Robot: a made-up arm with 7 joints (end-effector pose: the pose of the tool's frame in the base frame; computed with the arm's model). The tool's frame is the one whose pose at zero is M.
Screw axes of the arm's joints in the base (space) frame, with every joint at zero. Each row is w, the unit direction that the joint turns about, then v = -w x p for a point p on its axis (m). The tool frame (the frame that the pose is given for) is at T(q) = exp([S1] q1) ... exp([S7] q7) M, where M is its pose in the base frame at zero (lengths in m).
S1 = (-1, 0, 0, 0, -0.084, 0)
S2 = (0, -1, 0, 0.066, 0, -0.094)
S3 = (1, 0, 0, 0, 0.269, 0.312)
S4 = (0, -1, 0, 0.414, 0, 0.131)
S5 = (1, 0, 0, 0, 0.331, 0.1)
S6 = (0, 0, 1, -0.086, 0.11, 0)
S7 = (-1, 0, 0, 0, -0.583, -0.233)
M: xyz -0.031 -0.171 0.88 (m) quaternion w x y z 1 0 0 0
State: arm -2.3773 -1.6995 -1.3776 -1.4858 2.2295 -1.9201 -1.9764
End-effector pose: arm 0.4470 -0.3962 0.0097 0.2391 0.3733 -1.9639
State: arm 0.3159 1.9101 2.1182 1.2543 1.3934 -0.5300 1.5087
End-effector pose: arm 0.1160 -0.6487 0.0301 1.8696 -1.0273 1.4010
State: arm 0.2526 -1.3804 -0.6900 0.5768 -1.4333 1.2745 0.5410
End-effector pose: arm -0.1479 0.2661 0.1252 1.6270 -1.1995 -2.2564
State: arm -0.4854 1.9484 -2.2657 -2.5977 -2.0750 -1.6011 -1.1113
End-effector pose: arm 0.6902 -0.3384 0.1042 -0.2884 0.4648 -1.7927
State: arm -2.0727 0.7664 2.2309 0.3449 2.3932 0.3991 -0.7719
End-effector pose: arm -0.0916 -0.3643 -0.1725 1.3350 0.2652 -0.1902
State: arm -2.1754 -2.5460 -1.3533 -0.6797 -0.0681 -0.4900 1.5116
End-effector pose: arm 0.0598 -0.0017 -0.0495 -1.3232 -1.8442 1.3110
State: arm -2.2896 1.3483 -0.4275 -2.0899 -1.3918 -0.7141 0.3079
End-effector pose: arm 0.0886 -0.0484 0.5184 0.4443 0.4741 0.2598
